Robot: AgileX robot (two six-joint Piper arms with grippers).
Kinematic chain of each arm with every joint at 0, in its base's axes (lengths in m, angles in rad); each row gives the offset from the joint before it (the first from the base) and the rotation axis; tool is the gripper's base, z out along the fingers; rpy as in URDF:
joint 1: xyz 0 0 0.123 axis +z
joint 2: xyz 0 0 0 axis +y
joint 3: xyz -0.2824 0 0.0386 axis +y
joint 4: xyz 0.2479 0 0.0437 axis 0.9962 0 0.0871
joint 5: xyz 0 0 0 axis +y
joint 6: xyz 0.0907 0 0.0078 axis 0.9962 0 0.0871
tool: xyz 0 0 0 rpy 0 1.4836 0
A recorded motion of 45 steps. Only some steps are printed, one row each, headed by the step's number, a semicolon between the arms.
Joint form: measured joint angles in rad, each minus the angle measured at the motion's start. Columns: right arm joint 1, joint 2, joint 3, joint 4, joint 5, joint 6; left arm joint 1, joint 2, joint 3, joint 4, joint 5, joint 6.
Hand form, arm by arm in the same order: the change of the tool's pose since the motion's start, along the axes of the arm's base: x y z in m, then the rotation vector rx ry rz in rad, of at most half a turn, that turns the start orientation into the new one. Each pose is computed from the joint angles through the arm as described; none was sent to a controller.
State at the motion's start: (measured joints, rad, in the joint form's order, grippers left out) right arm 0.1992 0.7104 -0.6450 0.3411 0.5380 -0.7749; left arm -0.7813 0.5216 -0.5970 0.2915 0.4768 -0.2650
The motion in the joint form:
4: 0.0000 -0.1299 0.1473 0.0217 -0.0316 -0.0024; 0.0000 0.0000 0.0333 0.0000 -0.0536 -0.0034
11: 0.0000 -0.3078 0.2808 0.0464 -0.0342 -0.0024; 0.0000 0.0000 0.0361 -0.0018 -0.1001 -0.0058
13: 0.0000 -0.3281 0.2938 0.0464 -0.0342 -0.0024; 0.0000 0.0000 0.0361 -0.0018 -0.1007 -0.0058
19: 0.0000 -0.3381 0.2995 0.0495 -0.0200 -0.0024; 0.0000 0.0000 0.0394 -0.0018 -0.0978 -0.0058
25: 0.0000 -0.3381 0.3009 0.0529 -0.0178 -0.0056; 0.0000 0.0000 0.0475 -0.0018 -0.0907 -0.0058
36: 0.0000 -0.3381 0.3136 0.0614 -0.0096 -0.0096; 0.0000 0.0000 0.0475 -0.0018 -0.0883 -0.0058
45: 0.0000 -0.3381 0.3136 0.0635 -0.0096 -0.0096; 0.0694 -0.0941 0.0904 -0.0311 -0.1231 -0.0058
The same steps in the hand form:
4: -0.0245 -0.0049 -0.0293 0.0219 -0.0085 -0.0095; 0.0009 -0.0027 -0.0066 -0.0137 -0.0124 -0.0143
11: -0.0532 -0.0097 -0.0550 0.0555 -0.0494 -0.0095; 0.0010 -0.0044 -0.0036 -0.0449 -0.0407 -0.0271
13: -0.0561 -0.0103 -0.0576 0.0570 -0.0565 -0.0093; 0.0010 -0.0044 -0.0036 -0.0453 -0.0411 -0.0273
19: -0.0581 -0.0101 -0.0597 0.0581 -0.0471 -0.0041; 0.0011 -0.0044 -0.0049 -0.0411 -0.0367 -0.0265
25: -0.0583 -0.0100 -0.0603 0.0581 -0.0442 -0.0018; 0.0012 -0.0043 -0.0082 -0.0309 -0.0258 -0.0244
36: -0.0588 -0.0094 -0.0649 0.0590 -0.0240 0.0029; 0.0012 -0.0043 -0.0084 -0.0293 -0.0241 -0.0237
45: -0.0588 -0.0093 -0.0649 0.0610 -0.0236 0.0029; -0.0078 0.0112 -0.0106 -0.1060 -0.0692 0.0325

